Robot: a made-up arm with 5 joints.
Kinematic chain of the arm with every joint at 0, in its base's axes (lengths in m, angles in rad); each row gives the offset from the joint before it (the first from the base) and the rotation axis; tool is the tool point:
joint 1: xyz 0 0 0.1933 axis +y
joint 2: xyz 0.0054 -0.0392 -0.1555 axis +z
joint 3: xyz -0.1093 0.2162 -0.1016 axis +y
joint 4: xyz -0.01 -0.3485 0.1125 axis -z
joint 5: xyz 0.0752 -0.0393 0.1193 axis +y
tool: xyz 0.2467 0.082 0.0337
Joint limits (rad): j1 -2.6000..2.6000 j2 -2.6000..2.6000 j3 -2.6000..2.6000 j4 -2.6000..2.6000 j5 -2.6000..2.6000
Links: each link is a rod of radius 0.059 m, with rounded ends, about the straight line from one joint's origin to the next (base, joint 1, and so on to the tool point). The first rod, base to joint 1, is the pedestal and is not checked.
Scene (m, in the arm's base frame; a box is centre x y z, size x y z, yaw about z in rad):
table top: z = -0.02
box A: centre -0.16 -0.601 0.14 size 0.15 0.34 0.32 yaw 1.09
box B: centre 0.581 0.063 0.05 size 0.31 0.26 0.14 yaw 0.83
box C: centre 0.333 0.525 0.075 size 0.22 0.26 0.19 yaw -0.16
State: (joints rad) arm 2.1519 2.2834 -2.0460 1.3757 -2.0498
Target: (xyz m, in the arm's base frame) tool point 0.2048 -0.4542 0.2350
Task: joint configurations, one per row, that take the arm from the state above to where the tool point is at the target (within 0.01 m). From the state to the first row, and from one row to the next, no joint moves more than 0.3 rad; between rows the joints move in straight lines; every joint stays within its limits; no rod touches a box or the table.
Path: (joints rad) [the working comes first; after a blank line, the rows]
Joints at the target: 2.6000 0.8554 -0.8658 1.3280 -1.7531
Straight joint move there: touches box A.

1: 2.2809 2.0352 -2.0809 1.3996 -2.1946
2: 2.4099 1.7869 -2.1159 1.4234 -2.3395
3: 2.3266 1.5238 -2.0005 1.5570 -2.0923
4: 2.2434 1.2608 -1.8851 1.6906 -1.8451
5: 2.1602 0.9977 -1.7696 1.8241 -1.5979
6: 2.0769 0.7346 -1.6542 1.9577 -1.3508
7: 2.2513 0.7749 -1.3914 1.7478 -1.4849
8: 2.4256 0.8151 -1.1286 1.5379 -1.6190
9: 2.6000 0.8554 -0.8658 1.3280 -1.7531

